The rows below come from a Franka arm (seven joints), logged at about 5 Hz.
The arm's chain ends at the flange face. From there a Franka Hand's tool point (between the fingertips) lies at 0.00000 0.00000 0.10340 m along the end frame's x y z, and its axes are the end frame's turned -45 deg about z.
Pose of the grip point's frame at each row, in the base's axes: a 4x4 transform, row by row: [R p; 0 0 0 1], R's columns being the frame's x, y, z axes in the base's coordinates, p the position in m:
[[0.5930 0.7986 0.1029 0.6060], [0.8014 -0.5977 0.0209 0.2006], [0.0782 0.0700 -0.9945 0.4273], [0 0 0 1]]
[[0.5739 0.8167 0.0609 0.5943], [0.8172 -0.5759 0.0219 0.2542], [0.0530 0.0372 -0.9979 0.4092], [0 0 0 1]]
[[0.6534 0.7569 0.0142 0.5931], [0.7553 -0.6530 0.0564 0.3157], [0.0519 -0.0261 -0.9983 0.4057], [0 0 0 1]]
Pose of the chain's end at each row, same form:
[[0.9840 0.1454 0.1029 0.5954], [0.1440 -0.9893 0.0209 0.1984], [0.1048 -0.0058 -0.9945 0.5301], [0 0 0 1]]
[[0.9833 0.1717 0.0609 0.5880], [0.1706 -0.9851 0.0219 0.2519], [0.0638 -0.0112 -0.9979 0.5124], [0 0 0 1]]
[[0.9972 0.0732 0.0142 0.5916], [0.0723 -0.9958 0.0564 0.3099], [0.0182 -0.0552 -0.9983 0.5089], [0 0 0 1]]

